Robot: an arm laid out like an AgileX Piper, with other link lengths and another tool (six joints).
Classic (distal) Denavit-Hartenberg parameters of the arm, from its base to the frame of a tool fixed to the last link. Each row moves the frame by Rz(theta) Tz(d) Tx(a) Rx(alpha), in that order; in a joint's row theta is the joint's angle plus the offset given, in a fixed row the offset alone. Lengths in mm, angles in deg.
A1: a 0; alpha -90; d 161.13; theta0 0
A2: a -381.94; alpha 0; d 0; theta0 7.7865
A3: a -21.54; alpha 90; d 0; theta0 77.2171
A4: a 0; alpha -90; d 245.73; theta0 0
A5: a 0; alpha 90; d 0; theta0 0
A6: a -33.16; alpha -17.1; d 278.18; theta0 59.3
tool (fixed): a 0; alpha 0; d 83.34; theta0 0
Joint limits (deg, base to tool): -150..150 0..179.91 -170..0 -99.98..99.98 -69.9..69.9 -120..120
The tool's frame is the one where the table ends.
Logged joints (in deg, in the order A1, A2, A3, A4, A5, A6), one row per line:
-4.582 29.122 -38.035 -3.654 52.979 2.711
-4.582 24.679 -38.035 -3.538 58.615 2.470
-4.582 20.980 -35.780 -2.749 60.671 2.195
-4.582 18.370 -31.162 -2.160 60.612 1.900
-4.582 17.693 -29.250 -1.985 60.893 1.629
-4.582 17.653 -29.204 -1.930 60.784 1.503
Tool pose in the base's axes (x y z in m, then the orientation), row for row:
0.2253 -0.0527 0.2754 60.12 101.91 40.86
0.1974 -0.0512 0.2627 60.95 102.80 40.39
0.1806 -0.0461 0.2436 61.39 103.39 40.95
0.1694 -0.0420 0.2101 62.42 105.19 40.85
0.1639 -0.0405 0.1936 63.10 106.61 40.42
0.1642 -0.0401 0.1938 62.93 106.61 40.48
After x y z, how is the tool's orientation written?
As a rotation vector, in degrees.
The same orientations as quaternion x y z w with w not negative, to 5 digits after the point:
0.42635 0.72272 0.28977 0.46037
0.43078 0.72656 0.28547 0.45282
0.43256 0.72850 0.28854 0.44601
0.43681 0.73611 0.28586 0.43085
0.43941 0.74240 0.28147 0.42015
0.43833 0.74257 0.28196 0.42066

